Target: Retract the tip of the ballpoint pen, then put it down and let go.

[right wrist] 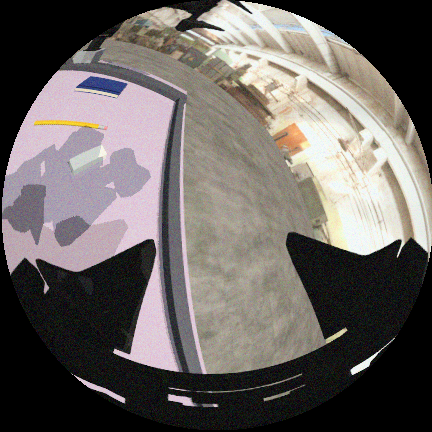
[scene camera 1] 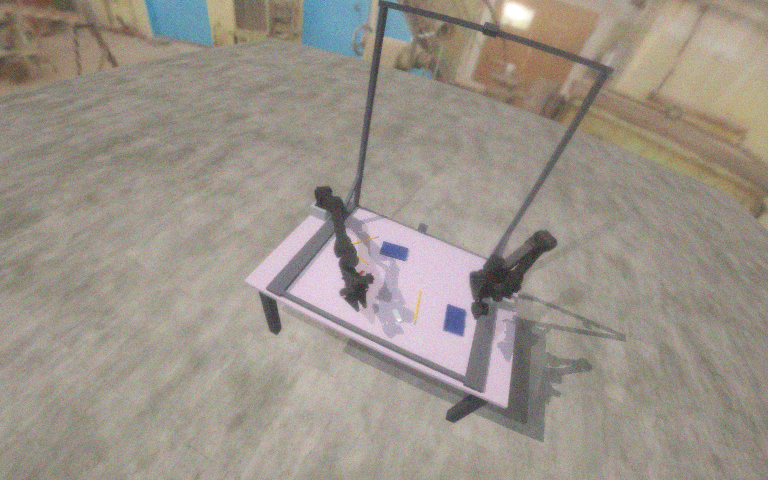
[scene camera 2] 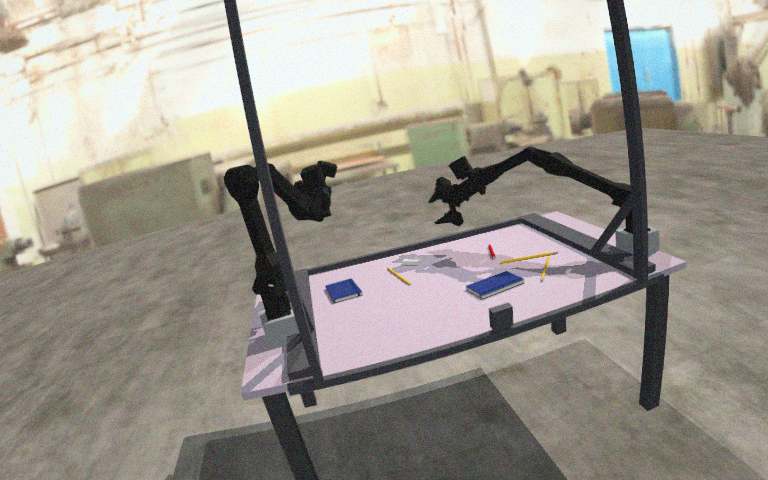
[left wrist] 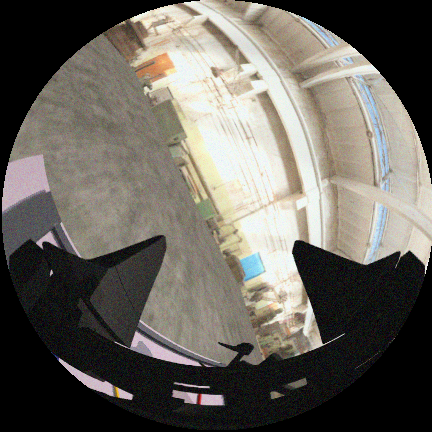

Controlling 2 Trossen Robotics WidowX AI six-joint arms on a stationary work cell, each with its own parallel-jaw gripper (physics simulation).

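Where they show: left gripper, between the fingertips: (right wrist: 237, 21) (scene camera 1: 475, 309) (left wrist: 231, 245); right gripper, between the fingertips: (right wrist: 221, 243) (scene camera 1: 362, 310) (scene camera 2: 432, 213) (left wrist: 208, 352); left arm's base, origin of its link: (scene camera 2: 278, 313); right arm's base, origin of its link: (scene camera 1: 322, 204).
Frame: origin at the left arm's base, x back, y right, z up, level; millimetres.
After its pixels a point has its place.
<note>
The red ballpoint pen (scene camera 1: 361, 273) @(x -696, y -93, z -64 mm) (scene camera 2: 491, 251) @(x -712, y -118, z -60 mm) (left wrist: 199, 398) @(x -728, y -156, z -60 mm) lies on the pale pink table. In scene camera 1 the right arm partly covers it; whether its tip is out is too small to tell. My right gripper (scene camera 2: 433, 211) @(x -626, y -357, z 56 mm) (right wrist: 221, 243) @(x -626, y -357, z 56 mm) is open and empty, raised above the table, to the left of the pen in scene camera 2. My left gripper (left wrist: 231, 245) @(x -251, y -346, z 250 mm) is open and empty, held high and far from the pen near its own arm's base; its fingers are hard to make out in the scene views.
A white eraser (scene camera 1: 397, 315) @(x -479, y -261, z -58 mm) (scene camera 2: 410, 262) @(x -473, y -251, z -61 mm) (right wrist: 86, 160) @(x -488, y -260, z -58 mm) lies near a yellow pencil (scene camera 1: 417, 306) @(x -400, y -182, z -63 mm) (scene camera 2: 398, 276) @(x -397, y -171, z -65 mm) (right wrist: 70, 123) @(x -403, y -193, z -65 mm). Two more pencils (scene camera 2: 528, 258) @(x -765, y 19, z -67 mm) (scene camera 2: 545, 269) @(x -739, y 142, z -63 mm) lie near the pen. Two blue notebooks (scene camera 2: 343, 290) @(x -217, y -175, z -58 mm) (scene camera 2: 495, 284) @(x -571, y 129, z -58 mm) lie on the table. A dark frame (scene camera 1: 370, 107) @(x -874, y 381, z 542 mm) rises at the table's edge.
</note>
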